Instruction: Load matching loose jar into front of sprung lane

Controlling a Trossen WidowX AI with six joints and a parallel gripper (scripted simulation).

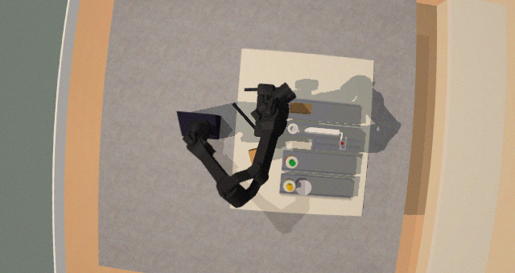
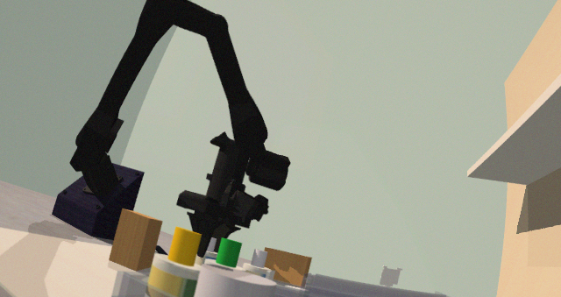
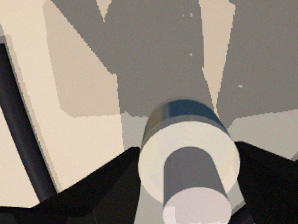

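Now: gripper tip 170 mm to the left of the wooden block, 30 mm past it and 10 mm below it. From my gripper tip the other things lie so: sprung lane (260 mm ahead, 100 mm to the right, 10 mm below); then white pusher plate (210 mm ahead, 110 mm to the right, 20 mm above).
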